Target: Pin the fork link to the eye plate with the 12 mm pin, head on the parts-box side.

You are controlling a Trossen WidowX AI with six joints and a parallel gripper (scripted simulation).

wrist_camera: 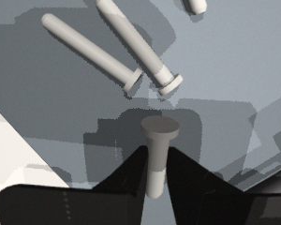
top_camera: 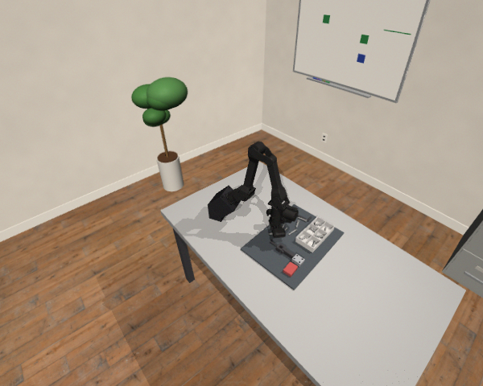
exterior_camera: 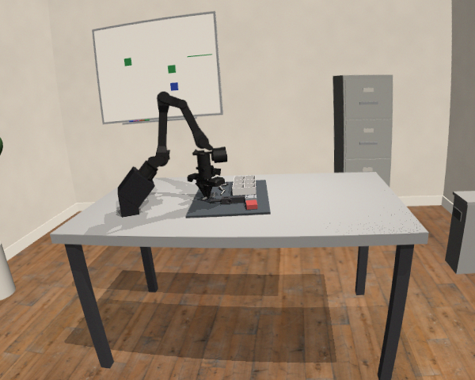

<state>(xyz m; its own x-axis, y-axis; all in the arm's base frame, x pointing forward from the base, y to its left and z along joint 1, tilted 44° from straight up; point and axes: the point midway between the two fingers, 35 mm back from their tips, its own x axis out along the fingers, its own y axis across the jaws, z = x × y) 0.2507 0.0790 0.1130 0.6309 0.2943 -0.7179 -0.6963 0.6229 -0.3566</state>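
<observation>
My hand is 90 mm short of the mat, 60 mm to the right of it and 50 mm above it. Also, from my hand: grey headed pin: 30 mm below; then small grey block: 210 mm ahead, 20 mm to the right, 20 mm below; then eye plate: 130 mm ahead, 30 mm to the right, 30 mm below.
</observation>
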